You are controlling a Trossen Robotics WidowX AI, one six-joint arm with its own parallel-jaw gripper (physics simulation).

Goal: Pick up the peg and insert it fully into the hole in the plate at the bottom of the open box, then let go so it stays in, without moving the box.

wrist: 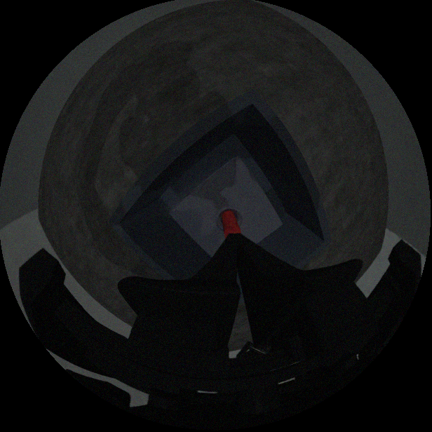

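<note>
The red peg (229, 221) stands in the hole in the pale plate (262, 212) at the bottom of the open dark blue box (155, 235). A dark ring of the hole shows around the peg's far part; how deep the peg sits cannot be told. My gripper (233, 238) is shut, its two black fingertips together with nothing between them. The tips overlap the near end of the peg in the view and hide part of it. They also hide the near corner of the plate and of the box.
The box walls rise on all sides of the plate, and the box's rim (320, 200) shows at the right. A dark, mottled round table top (330, 110) surrounds the box. A pale grey floor shows past the table's edge at both sides.
</note>
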